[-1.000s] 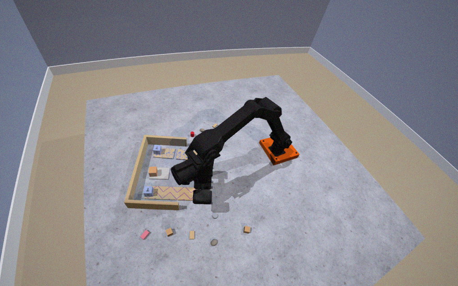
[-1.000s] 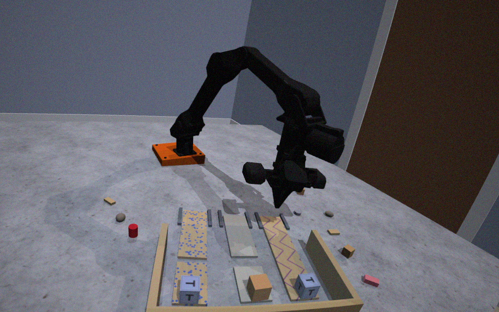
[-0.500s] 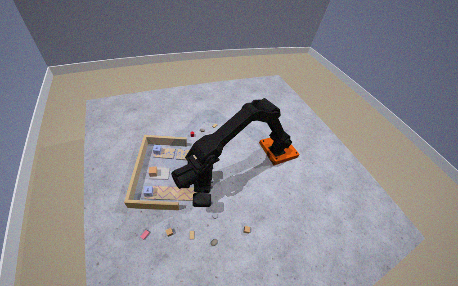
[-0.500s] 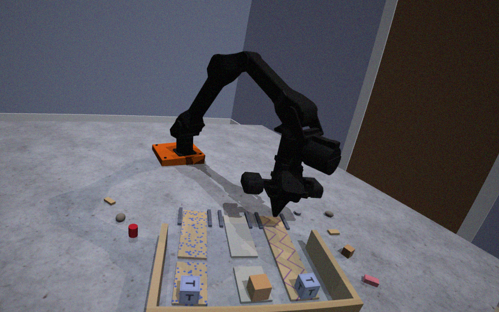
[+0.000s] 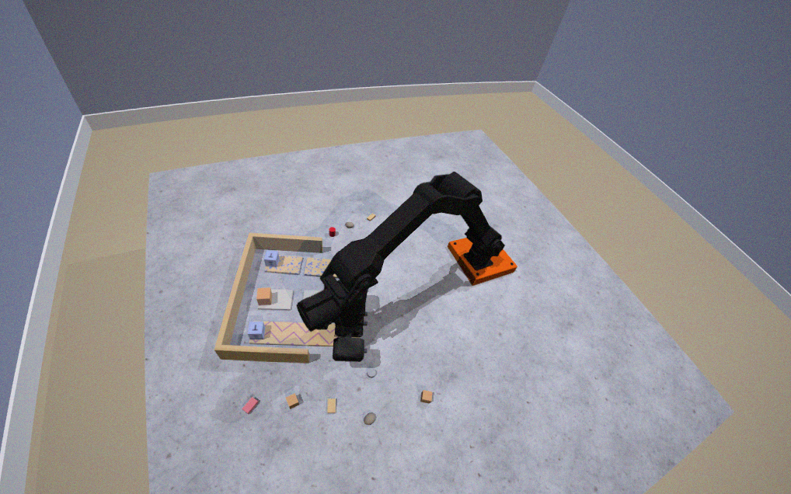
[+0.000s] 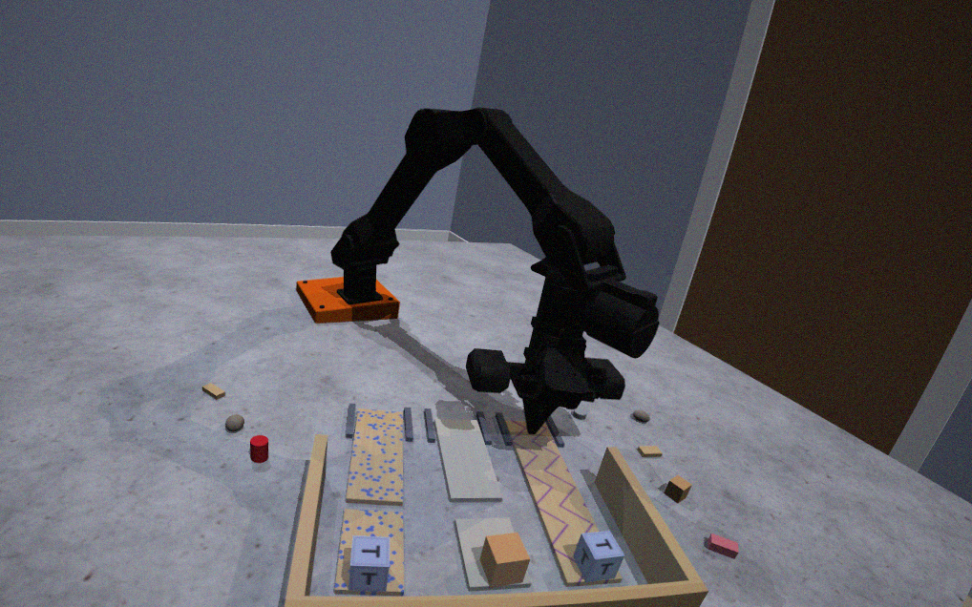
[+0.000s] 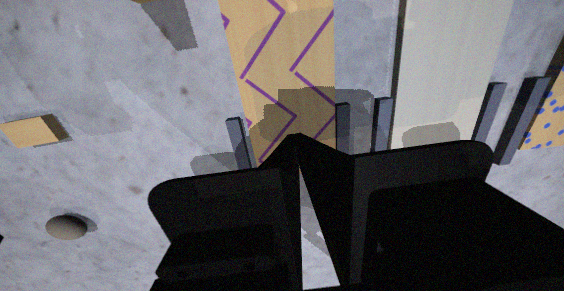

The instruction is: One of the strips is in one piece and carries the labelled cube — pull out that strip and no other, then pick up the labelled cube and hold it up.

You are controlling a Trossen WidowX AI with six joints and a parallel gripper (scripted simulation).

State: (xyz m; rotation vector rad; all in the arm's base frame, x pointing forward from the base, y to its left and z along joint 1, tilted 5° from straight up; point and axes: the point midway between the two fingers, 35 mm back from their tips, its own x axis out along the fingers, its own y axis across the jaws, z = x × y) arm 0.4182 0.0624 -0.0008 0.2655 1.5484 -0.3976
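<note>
The zigzag strip lies 90 mm ahead of my gripper tip, 40 mm to the right of it and 10 mm below it. The rest, counted from my gripper tip: red cylinder 70 mm behind, 310 mm to the right; then pink block 240 mm ahead, 70 mm to the left.
</note>
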